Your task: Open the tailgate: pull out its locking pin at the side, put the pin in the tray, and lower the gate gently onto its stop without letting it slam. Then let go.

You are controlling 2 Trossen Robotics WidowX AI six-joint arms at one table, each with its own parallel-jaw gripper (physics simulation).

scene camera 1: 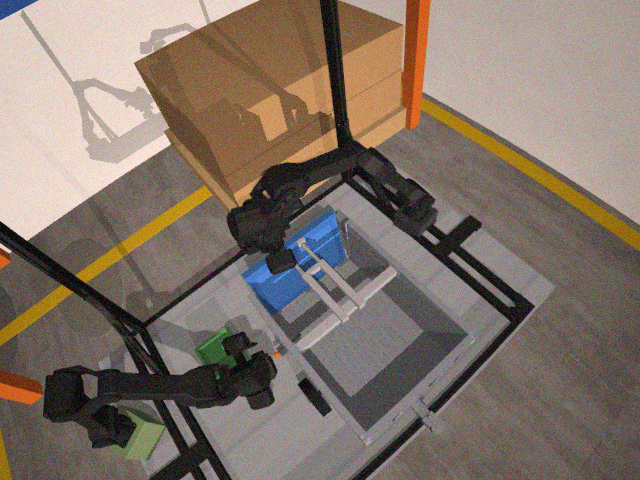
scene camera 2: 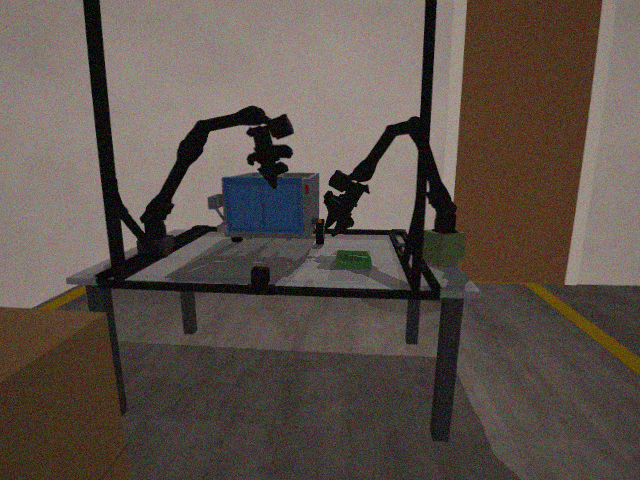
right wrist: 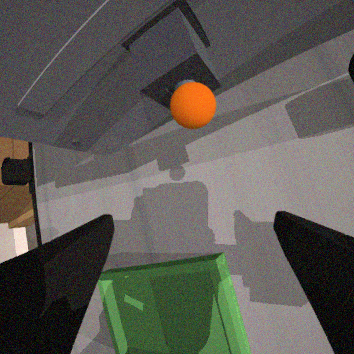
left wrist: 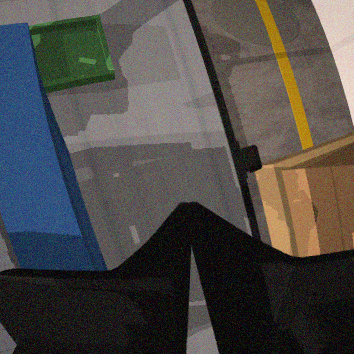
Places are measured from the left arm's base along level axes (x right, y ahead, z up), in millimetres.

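Pixels of known places: left gripper, fingertip midpoint: (scene camera 1: 262, 249) (scene camera 2: 274, 188) (left wrist: 187, 210); right gripper, fingertip midpoint: (scene camera 2: 328, 232) (right wrist: 194, 221); left arm's base, origin of the base link: (scene camera 1: 416, 211) (scene camera 2: 155, 237); right arm's base, origin of the base link: (scene camera 1: 121, 430) (scene camera 2: 444, 231).
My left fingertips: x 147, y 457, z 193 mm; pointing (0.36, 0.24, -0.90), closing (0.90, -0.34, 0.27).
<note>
For each thing: its top centre in the pictures, then the offset to it from my left fingertips. "spot": a spot on its surface instead.
- locking pin's orange ball head, middle of its top: (right wrist: 181, 96) (scene camera 1: 276, 354) (scene camera 2: 319, 219) dx -174, dy +148, dz -130 mm
- green tray, middle of its top: (right wrist: 157, 326) (left wrist: 58, 49) (scene camera 1: 223, 357) (scene camera 2: 353, 256) dx -33, dy +262, dz -233 mm
- open box, surface spot: (scene camera 1: 330, 382) spot: dx -314, dy +103, dz -159 mm
The blue tailgate (scene camera 1: 283, 293) (scene camera 2: 248, 206) (left wrist: 37, 150) stands upright at the end of the grey trailer box. The locking pin's orange ball head (scene camera 1: 277, 354) (scene camera 2: 319, 221) (right wrist: 193, 105) sticks out from a dark bracket at the box's side. The green tray (scene camera 1: 204, 353) (scene camera 2: 353, 259) (left wrist: 108, 55) (right wrist: 233, 312) lies on the table beside the box. My left gripper (scene camera 2: 273, 184) (left wrist: 187, 210) is shut and empty, above the gate's upper edge. My right gripper (scene camera 2: 333, 230) (right wrist: 194, 221) is open and empty, beside the box near the ball, which lies beyond its fingertips. Scene camera 1 hides both pairs of fingertips.
White bars (scene camera 1: 326, 295) cross the open box (scene camera 1: 330, 382). A black rail (scene camera 2: 330, 291) runs round the table, with a small black block (scene camera 2: 260, 276) on it. Cardboard boxes (scene camera 1: 289, 77) (left wrist: 295, 215) stand beyond the table. A pale green block (scene camera 1: 147, 436) (scene camera 2: 449, 248) is by my right arm's base.
</note>
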